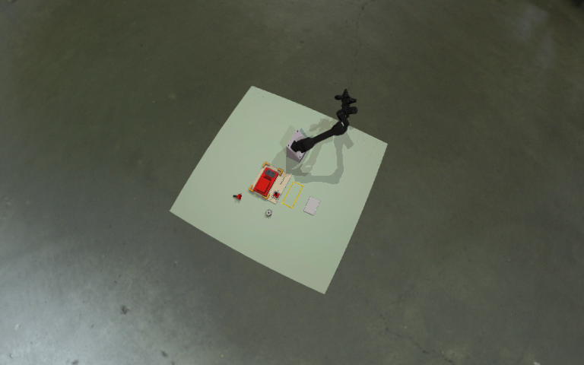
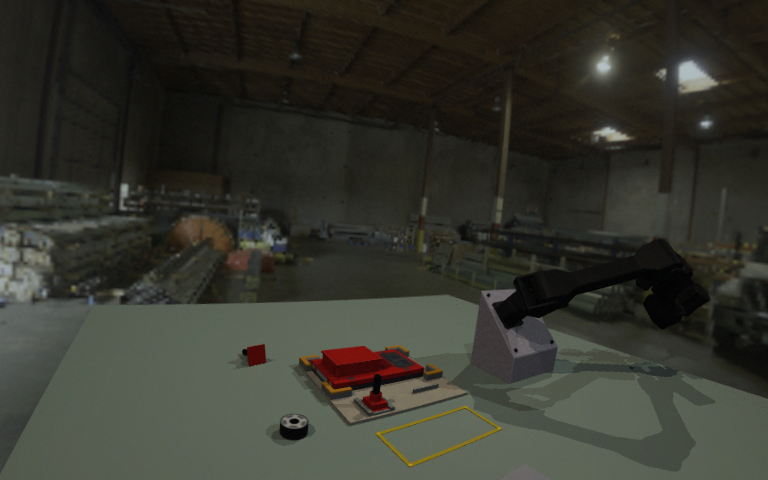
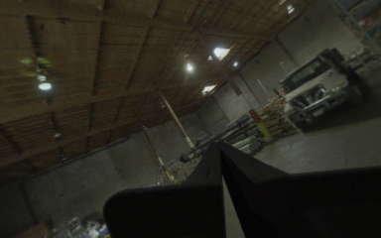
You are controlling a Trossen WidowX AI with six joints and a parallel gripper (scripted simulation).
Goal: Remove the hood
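Right now my gripper tip is 1120 mm short of the black wheel, 220 mm above it and 120 mm to the left of it. Round my gripper tip: flat grey plate (930 mm ahead, 220 mm below, 130 mm to the left).
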